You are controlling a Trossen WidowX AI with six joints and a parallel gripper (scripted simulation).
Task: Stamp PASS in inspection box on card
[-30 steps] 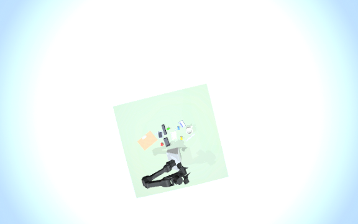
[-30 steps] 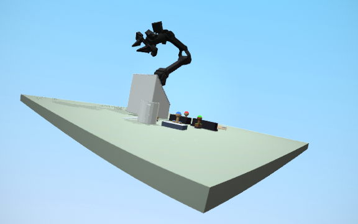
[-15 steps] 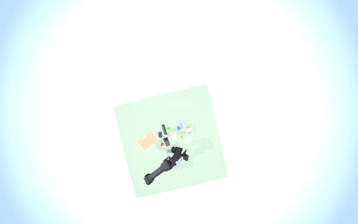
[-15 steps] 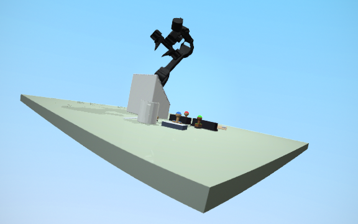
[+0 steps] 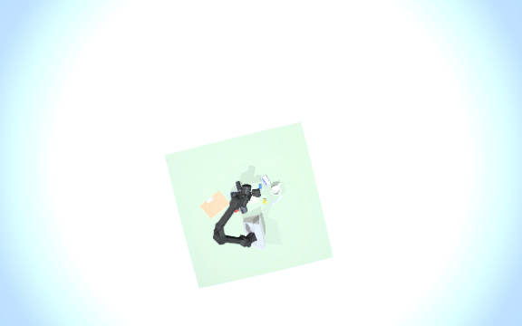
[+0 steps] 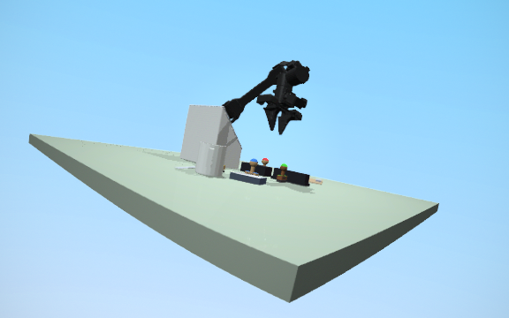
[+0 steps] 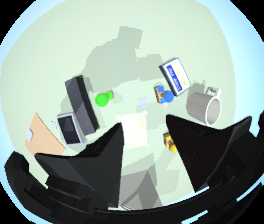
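Right now the long black block is 14 cm below my gripper tip, 10 cm to the left of it and 3 cm ahead of it. Round my gripper tip: flat navy tray 14 cm to the right, 14 cm below, 1 cm ahead; then yellow-knobbed stamp 15 cm behind, 14 cm below, 7 cm to the right; then blue-knobbed stamp 14 cm below, 8 cm to the right, 2 cm behind.
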